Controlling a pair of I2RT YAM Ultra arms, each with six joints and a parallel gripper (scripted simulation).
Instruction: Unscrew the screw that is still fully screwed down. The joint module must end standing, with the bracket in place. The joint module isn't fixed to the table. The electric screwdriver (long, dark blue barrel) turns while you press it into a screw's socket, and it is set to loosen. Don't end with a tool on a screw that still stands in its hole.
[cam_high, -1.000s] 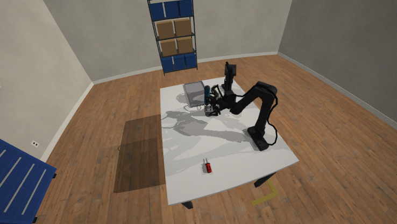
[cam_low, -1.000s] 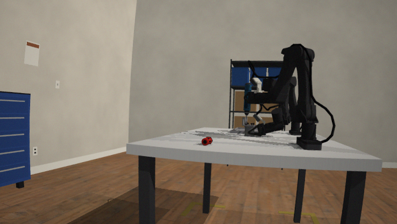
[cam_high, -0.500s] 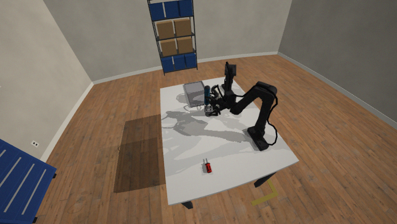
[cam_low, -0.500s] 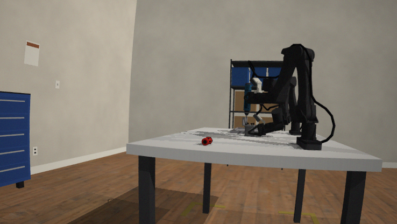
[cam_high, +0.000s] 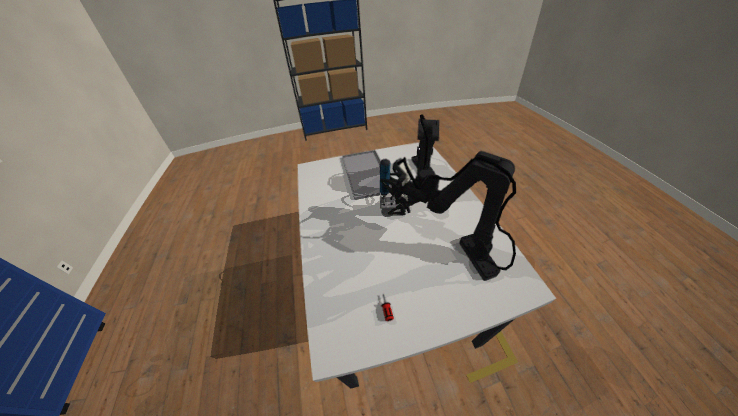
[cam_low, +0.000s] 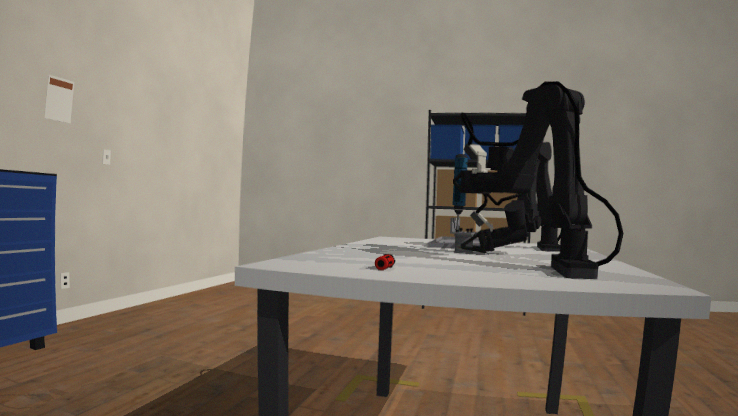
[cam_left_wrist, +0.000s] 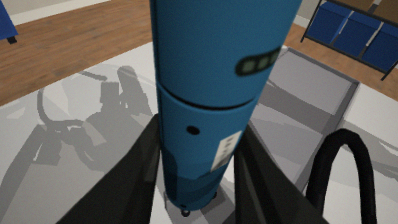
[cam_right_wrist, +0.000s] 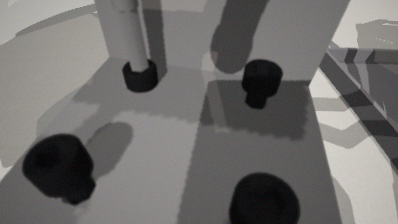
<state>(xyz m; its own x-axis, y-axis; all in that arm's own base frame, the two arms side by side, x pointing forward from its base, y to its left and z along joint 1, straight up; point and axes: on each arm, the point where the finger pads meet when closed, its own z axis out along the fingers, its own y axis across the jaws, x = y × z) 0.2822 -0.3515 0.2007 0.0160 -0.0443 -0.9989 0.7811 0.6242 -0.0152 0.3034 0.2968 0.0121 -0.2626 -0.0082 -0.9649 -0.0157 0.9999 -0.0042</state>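
My right hand is 10 mm below the joint module. Also, from my right hand: bit (70 mm above, 20 mm ahead, 10 mm to the left); flat grey tray (340 mm to the right, 40 mm ahead, 20 mm below); grey bracket (50 mm above).
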